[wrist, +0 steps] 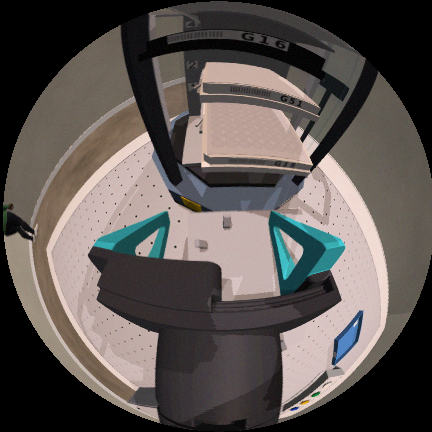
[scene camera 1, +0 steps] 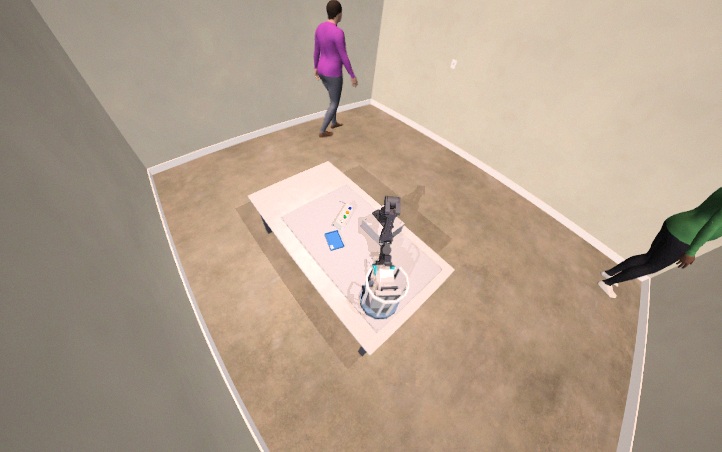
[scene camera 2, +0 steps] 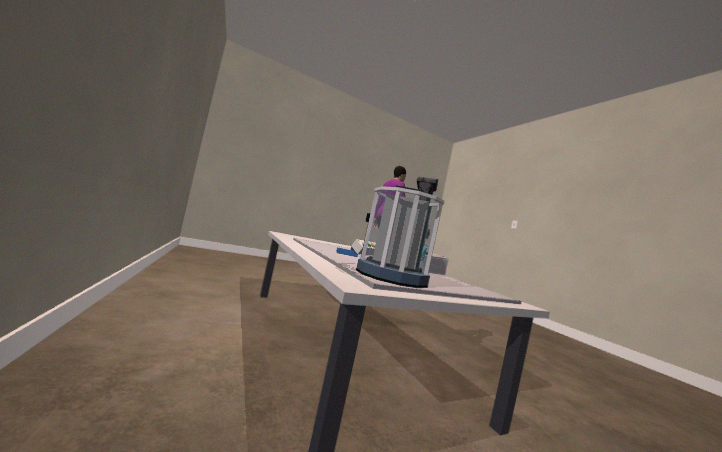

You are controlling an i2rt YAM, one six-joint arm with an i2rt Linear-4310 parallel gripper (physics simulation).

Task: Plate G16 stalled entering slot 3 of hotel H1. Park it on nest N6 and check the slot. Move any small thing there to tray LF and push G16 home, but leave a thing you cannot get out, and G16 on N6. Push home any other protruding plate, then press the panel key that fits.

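Pixels of known places: gripper, fingertip midpoint: (wrist: 218,216); arm's base, origin of the base link: (scene camera 1: 382,220).
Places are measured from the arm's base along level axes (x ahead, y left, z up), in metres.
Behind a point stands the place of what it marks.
Hotel H1 (scene camera 1: 379,313) {x 0.451, y 0.556, z 0.009 m} (scene camera 2: 391,272) {x 0.430, y 0.577, z -0.060 m} (wrist: 240,197) {x 0.314, y 0.380, z -0.053 m} stands near one end of the table, a round frame on a blue base. In the wrist view, plate G16 (wrist: 225,40) shows its dark labelled front at the top, above the slot number 2; its slot number is hidden. Pale plates G51 (wrist: 260,92) {x 0.320, y 0.397, z 0.064 m} and G15 (wrist: 255,135) {x 0.321, y 0.393, z 0.027 m} lie below it. My gripper (wrist: 218,216) {x 0.276, y 0.368, z -0.030 m} (scene camera 1: 384,268) {x 0.276, y 0.368, z -0.030 m} is open and empty, in front of the hotel. A blue tray (scene camera 1: 334,240) {x 0.381, y -0.075, z -0.090 m} (wrist: 348,337) {x 0.392, y -0.075, z -0.090 m} lies on the mat; its label is unreadable. The key panel (scene camera 1: 343,215) {x 0.231, y -0.197, z -0.024 m} has blue, yellow and green keys. N6's label does not show.
Small grey blocks (wrist: 226,221) {x 0.277, y 0.359, z -0.022 m} (wrist: 201,244) {x 0.249, y 0.354, z -0.021 m} stand on a pale patch between and beyond my fingers. A grey open box (scene camera 1: 367,227) {x 0.122, y -0.022, z -0.038 m} is beside the arm. Dark hotel posts (wrist: 145,100) {x 0.260, y 0.434, z 0.061 m} (wrist: 345,120) {x 0.394, y 0.358, z 0.069 m} flank the plates. Two people are off the table.
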